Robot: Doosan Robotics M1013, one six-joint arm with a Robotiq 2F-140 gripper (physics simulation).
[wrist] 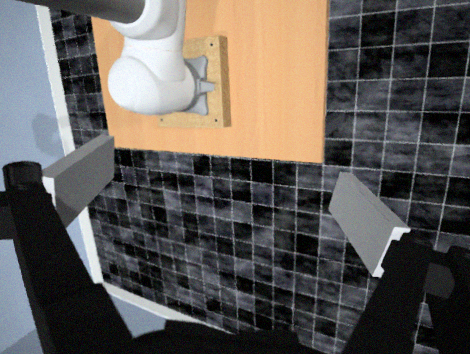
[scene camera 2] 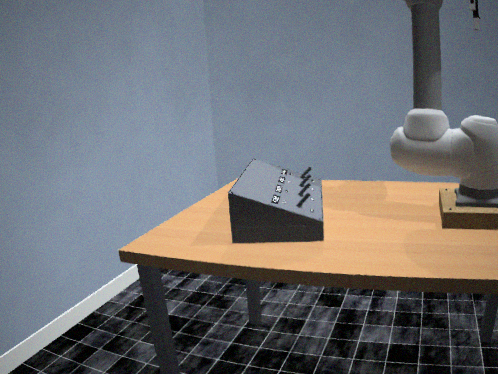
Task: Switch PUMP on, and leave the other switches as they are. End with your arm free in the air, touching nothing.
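Pixels of known places: gripper, fingertip midpoint: (wrist: pixel 227 174) (scene camera 2: pixel 474 20); arm's base, origin of the base link: (wrist: pixel 185 86) (scene camera 2: pixel 480 199).
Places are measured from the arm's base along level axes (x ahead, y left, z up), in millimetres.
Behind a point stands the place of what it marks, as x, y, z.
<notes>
The dark sloped switch box (scene camera 2: pixel 272 220) {608, 355, 15} stands on the table in scene camera 2. Several black levers (scene camera 2: pixel 304 190) {580, 152, 48} stick up from its sloping face in a row, with small white labels (scene camera 2: pixel 278 188) {661, 172, 57} beside them. The labels are too small to read, so I cannot tell which lever is PUMP or how each switch is set. My gripper (wrist: pixel 227 174) {-32, -518, 649} is wide open and empty. A small part of the gripper (scene camera 2: pixel 475 17) {-32, -518, 649} shows at the top right of scene camera 2, high above the table and well away from the box. The box does not show in the wrist view.
The wooden table (scene camera 2: pixel 380 250) {300, 347, -54} (wrist: pixel 280 100) {-36, -309, -54} carries the arm's base on a wooden mounting block (scene camera 2: pixel 467 218) {51, 144, -20} (wrist: pixel 224 85) {4, -136, -20} to the right of the box. The arm (scene camera 2: pixel 426 60) {186, -47, 455} (wrist: pixel 150 75) {31, -69, 233} rises from there. Blue walls (scene camera 2: pixel 310 75) stand behind and left. Dark tiled floor (wrist: pixel 225 230) lies below.
</notes>
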